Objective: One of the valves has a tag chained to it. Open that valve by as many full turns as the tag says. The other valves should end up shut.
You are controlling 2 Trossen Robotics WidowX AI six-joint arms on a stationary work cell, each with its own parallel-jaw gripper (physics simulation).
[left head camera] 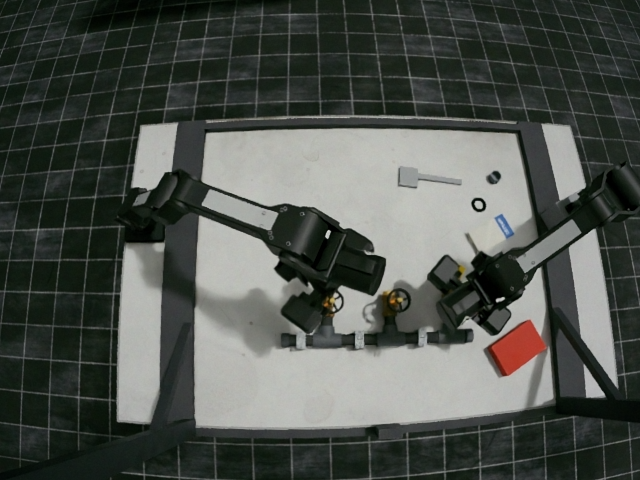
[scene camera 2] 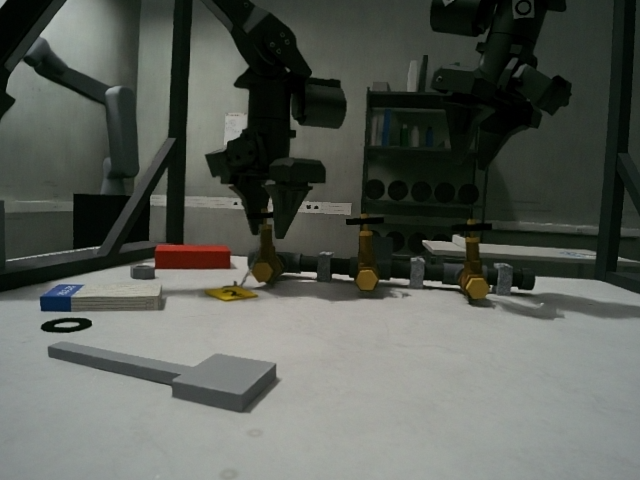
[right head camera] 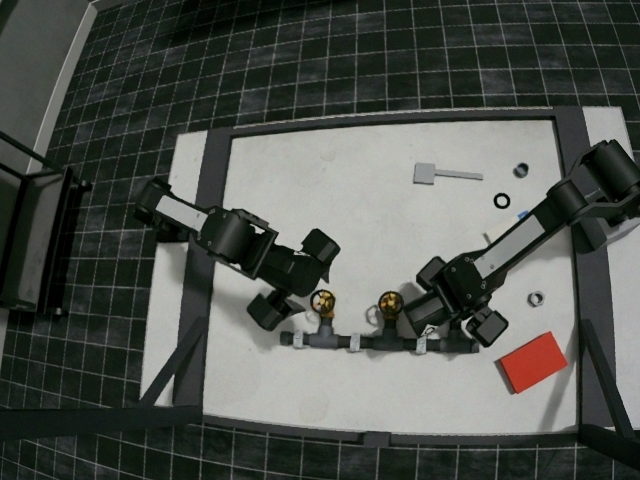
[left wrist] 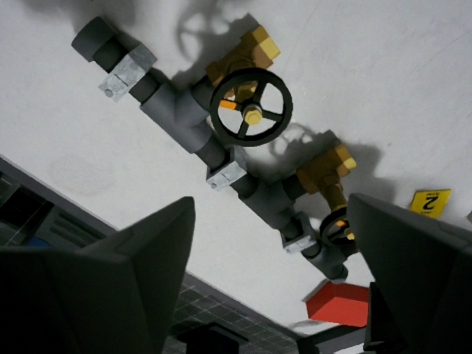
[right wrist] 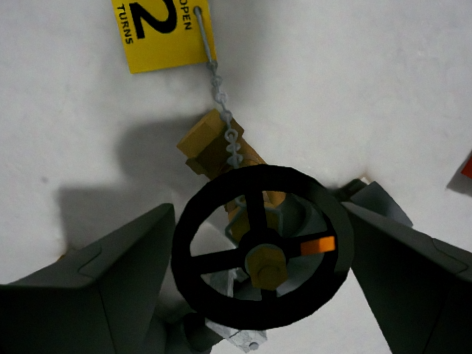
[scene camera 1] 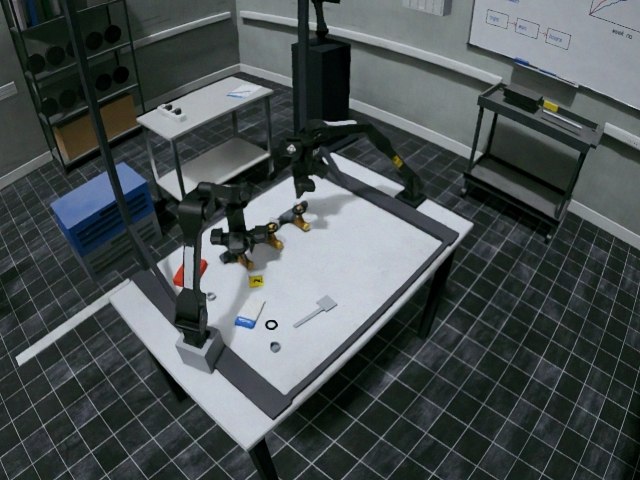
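Pixels of known places: left gripper, between the fingertips: [left head camera: 337, 295] [scene camera 2: 469, 167] [right head camera: 316, 295] [left wrist: 271, 205] [scene camera 1: 296, 193]; right gripper, between the fingertips: [scene camera 2: 267, 237] [right wrist: 256, 213] [scene camera 1: 241, 253]; left arm's base, origin of its link: [left head camera: 144, 220] [scene camera 1: 411, 195]; right arm's base, origin of its link: [scene camera 1: 196, 337].
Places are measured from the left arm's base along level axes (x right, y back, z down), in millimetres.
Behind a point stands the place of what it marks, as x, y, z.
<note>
A grey pipe [left head camera: 330, 340] @[286, -434, -16] [right head camera: 325, 340] @[285, -432, -17] carries three brass valves with black handwheels. The tagged valve [scene camera 2: 264, 268] @[186, -698, -6] [scene camera 1: 248, 262] @[197, -703, -14] is at the left in scene camera 2. Its yellow tag [right wrist: 165, 45] @[149, -717, 18] [scene camera 2: 230, 293] @[134, -724, 18] [left wrist: 430, 202] @[136, -722, 18] reads "2" and "OPEN ... TURNS". My right gripper [right wrist: 256, 213] @[222, -706, -44] [scene camera 2: 267, 233] @[222, -706, -44] is open and empty, its fingers standing on either side of the tagged handwheel [right wrist: 260, 177] @[200, -725, -76]. That wheel has one orange spoke. The middle valve [scene camera 2: 366, 258] @[205, -568, -26] [left wrist: 325, 170] @[210, -555, -15] stands free. My left gripper [scene camera 2: 473, 162] @[214, -445, -149] [left wrist: 271, 205] @[214, -445, -149] is open and empty, above and away from the far valve [scene camera 2: 471, 268] @[202, -435, -22] [left wrist: 245, 55] @[201, -423, -13].
A red block [left head camera: 516, 347] @[330, -857, -9] [scene camera 2: 192, 256] @[295, -850, 1] lies beyond the tagged end of the pipe. A blue and cream block [scene camera 2: 116, 297] @[31, -806, 8], a black ring [scene camera 2: 49, 324] @[-33, -828, 20], a grey paddle [scene camera 2: 224, 379] @[-110, -637, 11] and a nut [right head camera: 536, 298] @[200, -869, 5] lie on the table. Both arms reach in over the pipe.
</note>
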